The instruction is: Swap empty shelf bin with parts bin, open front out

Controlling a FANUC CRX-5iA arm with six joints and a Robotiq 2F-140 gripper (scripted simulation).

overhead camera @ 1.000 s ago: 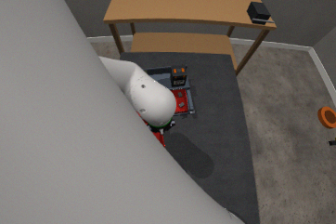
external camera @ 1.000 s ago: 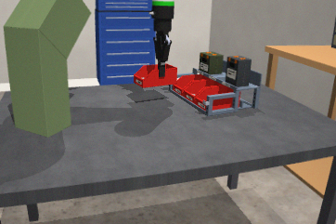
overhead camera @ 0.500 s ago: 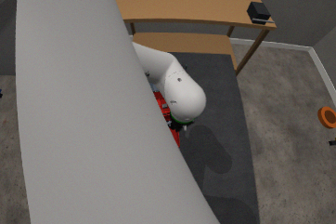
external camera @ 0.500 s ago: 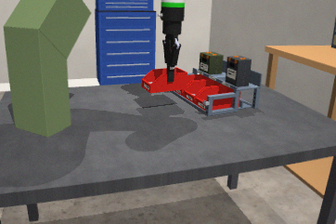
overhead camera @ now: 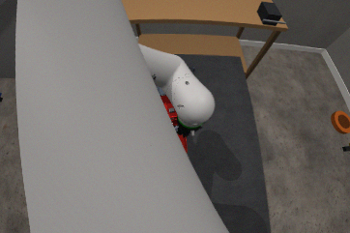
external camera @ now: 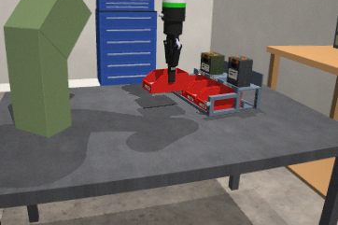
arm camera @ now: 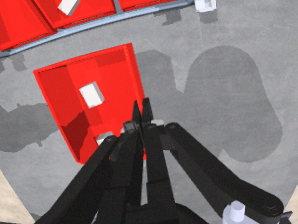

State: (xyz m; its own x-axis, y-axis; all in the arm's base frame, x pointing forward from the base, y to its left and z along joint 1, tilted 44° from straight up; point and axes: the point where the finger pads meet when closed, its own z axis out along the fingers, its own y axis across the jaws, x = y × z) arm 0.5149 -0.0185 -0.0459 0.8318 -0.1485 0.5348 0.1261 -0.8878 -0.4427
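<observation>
My gripper is now 10 mm short of the part, 70 mm to the right of it and 60 mm above it. From my hand the other things lie so: grey shelf 230 mm ahead, 100 mm to the left, 90 mm below; dark box 310 mm ahead.
</observation>
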